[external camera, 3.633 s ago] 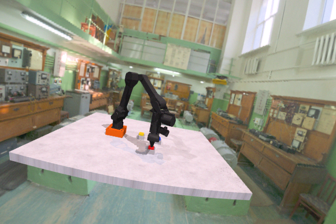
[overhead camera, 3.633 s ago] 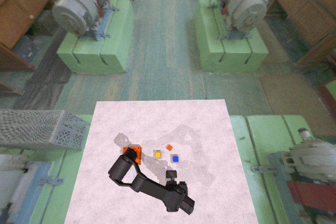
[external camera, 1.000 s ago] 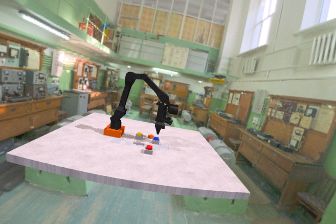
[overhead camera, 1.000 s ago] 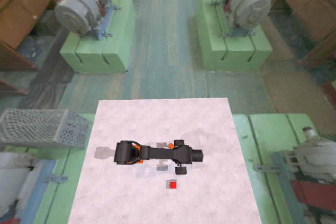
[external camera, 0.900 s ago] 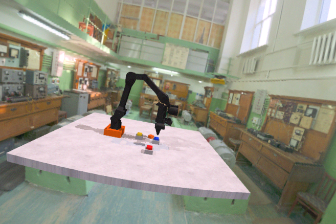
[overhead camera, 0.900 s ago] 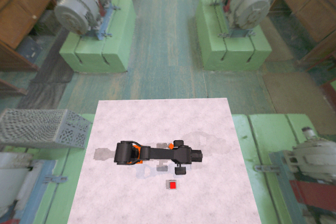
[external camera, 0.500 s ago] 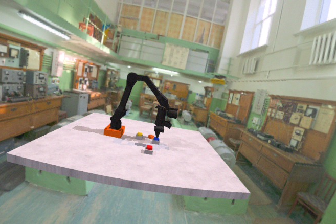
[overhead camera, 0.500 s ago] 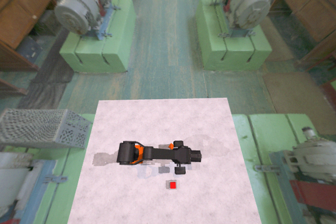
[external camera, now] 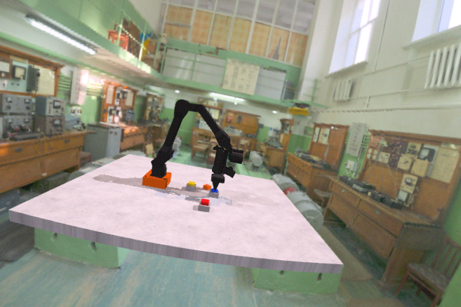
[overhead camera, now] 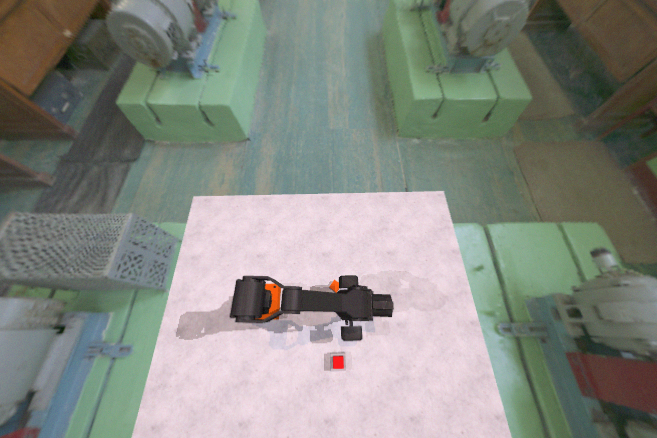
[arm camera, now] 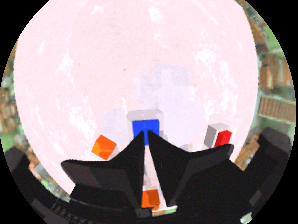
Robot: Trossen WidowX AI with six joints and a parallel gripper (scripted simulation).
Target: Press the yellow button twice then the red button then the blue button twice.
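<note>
Right now the blue button is 10 mm below my gripper tip. Round my gripper tip: yellow button: 120 mm behind, 10 mm to the left; then orange block: 70 mm to the left, 50 mm behind, 20 mm below; then red button: 160 mm to the right, 10 mm behind.
</note>
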